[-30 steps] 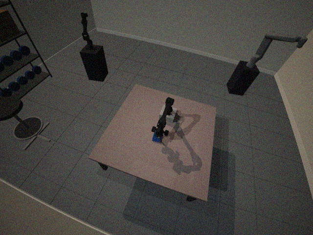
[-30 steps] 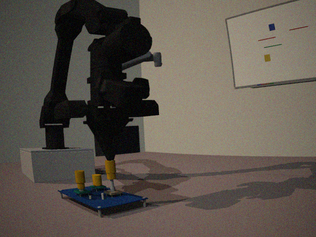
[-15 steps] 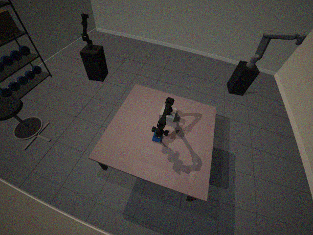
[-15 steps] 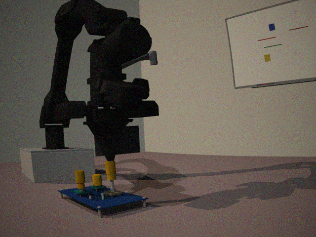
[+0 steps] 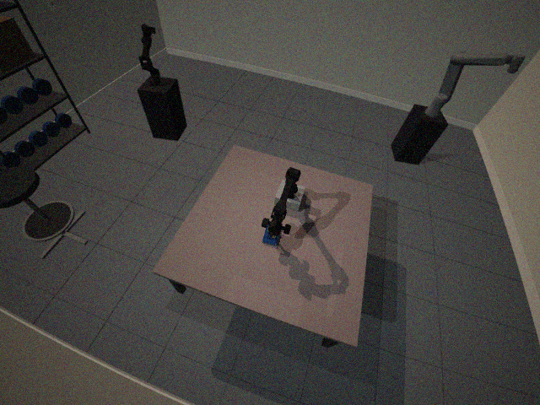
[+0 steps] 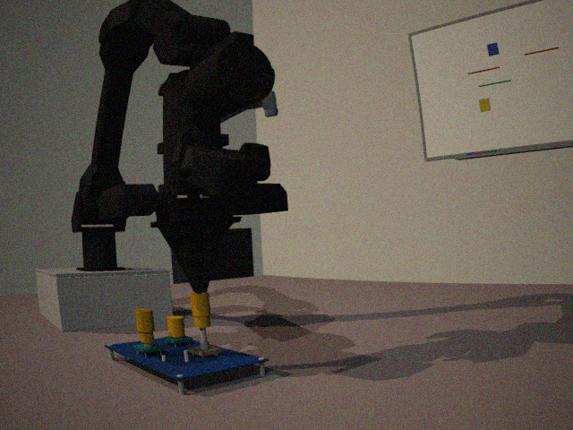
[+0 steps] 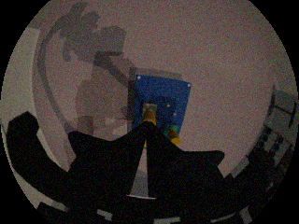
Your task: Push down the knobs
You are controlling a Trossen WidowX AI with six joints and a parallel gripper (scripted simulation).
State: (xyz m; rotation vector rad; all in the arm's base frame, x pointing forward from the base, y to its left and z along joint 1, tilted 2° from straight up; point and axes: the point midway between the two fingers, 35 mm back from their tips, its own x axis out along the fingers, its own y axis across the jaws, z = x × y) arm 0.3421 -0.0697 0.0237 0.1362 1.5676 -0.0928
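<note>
The knob lies 10 mm below my gripper tip. From my gripper tip the other things lie so: green potentiometer: 40 mm behind, 40 mm to the right, 40 mm below.
</note>
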